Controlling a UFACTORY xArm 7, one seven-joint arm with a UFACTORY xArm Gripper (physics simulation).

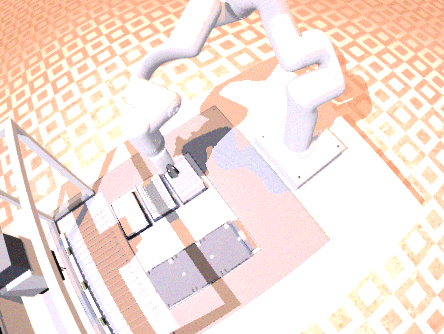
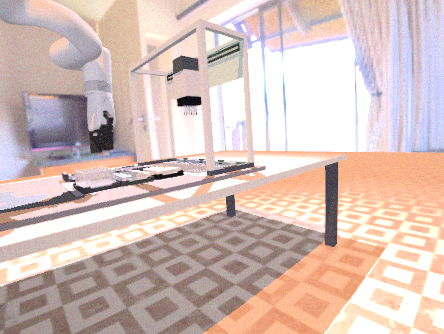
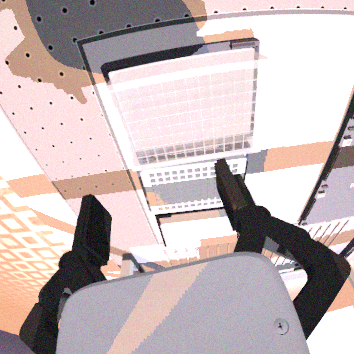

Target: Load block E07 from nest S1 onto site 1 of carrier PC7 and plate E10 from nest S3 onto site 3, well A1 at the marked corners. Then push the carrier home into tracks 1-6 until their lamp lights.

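Frame: origin at the arm's base, x back, y right, z up, level; centimetres.
Seen in the pictures: gripper, fingertip midpoint: (image 2: 101, 151) (image 3: 157, 189); arm's base, origin of the base link: (image 1: 296, 142).
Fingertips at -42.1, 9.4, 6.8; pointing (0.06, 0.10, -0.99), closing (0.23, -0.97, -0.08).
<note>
Offsets run from my fingertips to a thing's top centre, as dx, dy, dz.
A tall, pale gridded block {+2.6, -2.8, -5.1} (image 1: 186, 182) (image 2: 93, 176) (image 3: 190, 105) sits in the nest nearest the robot base. A lower plate with square wells {-8.0, -4.1, -7.8} (image 1: 156, 196) (image 3: 175, 176) sits in the middle nest. A pale flat plate {-18.8, -5.9, -7.8} (image 1: 129, 212) (image 3: 195, 226) is in the far nest. Labels and corner marks are not readable. My gripper (image 1: 172, 171) (image 2: 101, 146) (image 3: 157, 189) is open and empty, above the nests, with its fingers wide apart. The grey carrier {-4.6, -30.3, -7.5} (image 1: 175, 285) (image 3: 334, 206) lies beside the nests, with no block or plate on it.
Ribbed tracks (image 1: 97, 245) run along the side past the far nest. A white gantry frame (image 2: 204, 100) stands over that end, with a boxy head (image 1: 15, 277) (image 2: 186, 82) that has pins underneath. The robot base (image 1: 300, 155) stands on the opposite side.
</note>
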